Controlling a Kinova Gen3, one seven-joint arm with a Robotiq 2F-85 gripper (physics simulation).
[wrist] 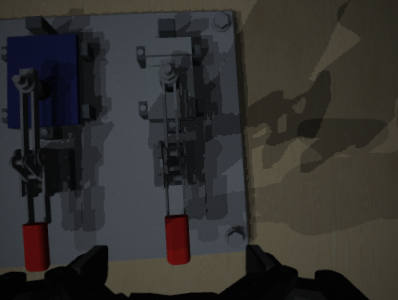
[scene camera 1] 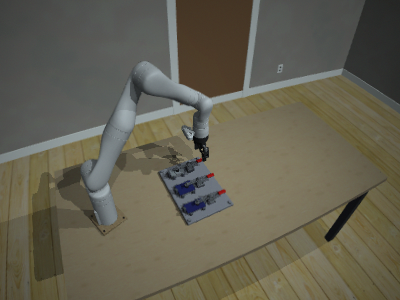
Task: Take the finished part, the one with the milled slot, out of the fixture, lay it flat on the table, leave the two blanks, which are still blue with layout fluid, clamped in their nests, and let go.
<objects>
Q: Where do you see a finished part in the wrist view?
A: At 179, 48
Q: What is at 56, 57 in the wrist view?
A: A blue blank.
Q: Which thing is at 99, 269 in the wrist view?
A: My gripper.
</objects>
